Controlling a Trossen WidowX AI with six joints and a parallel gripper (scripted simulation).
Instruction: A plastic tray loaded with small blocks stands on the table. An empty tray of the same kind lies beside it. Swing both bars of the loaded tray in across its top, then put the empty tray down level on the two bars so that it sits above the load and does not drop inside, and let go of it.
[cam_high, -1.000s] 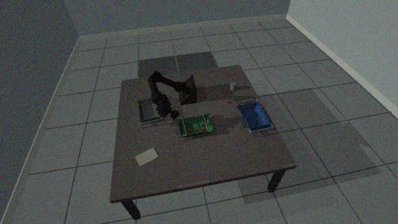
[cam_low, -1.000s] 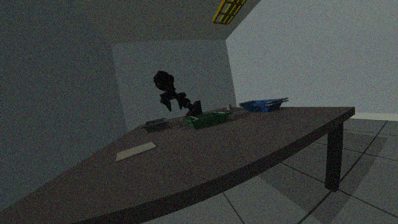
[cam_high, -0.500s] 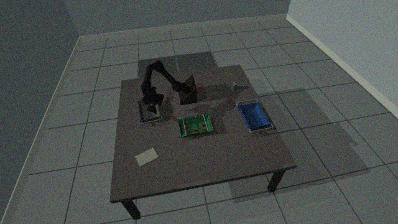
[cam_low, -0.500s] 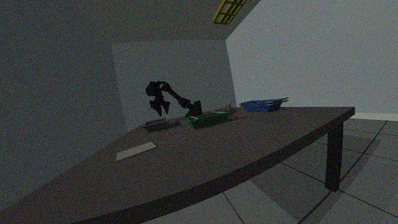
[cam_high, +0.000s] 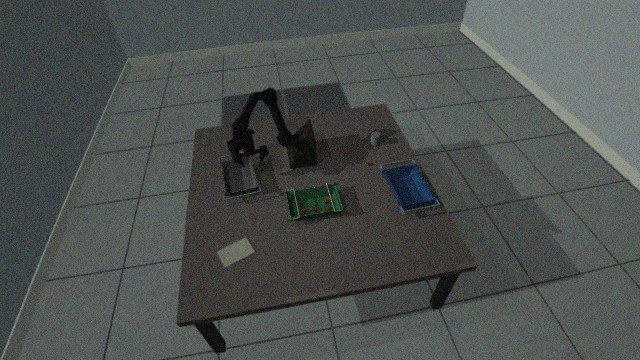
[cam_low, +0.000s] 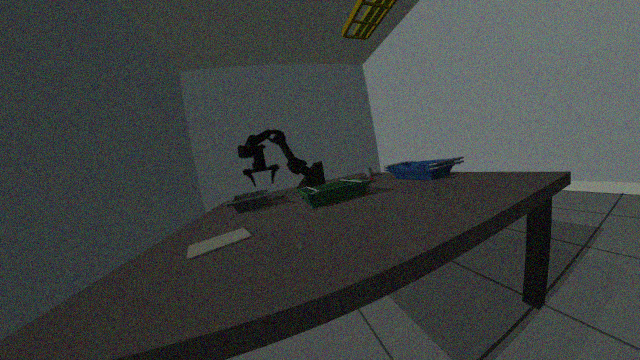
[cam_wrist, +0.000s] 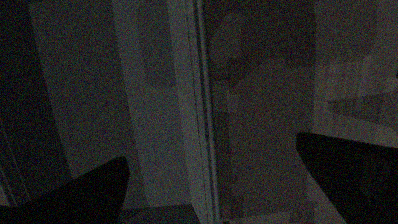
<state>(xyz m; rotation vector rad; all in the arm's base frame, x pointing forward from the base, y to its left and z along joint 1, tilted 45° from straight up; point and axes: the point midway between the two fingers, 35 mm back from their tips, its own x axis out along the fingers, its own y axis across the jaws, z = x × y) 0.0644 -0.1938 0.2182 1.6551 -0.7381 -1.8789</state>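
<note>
Right now the grey tray is 8 cm to the right of my gripper tip and 5 cm below it. Round my gripper tip: red block: 10 cm ahead, 63 cm to the left, 9 cm below; then pale flat card: 45 cm ahead, 17 cm to the right, 10 cm below.
</note>
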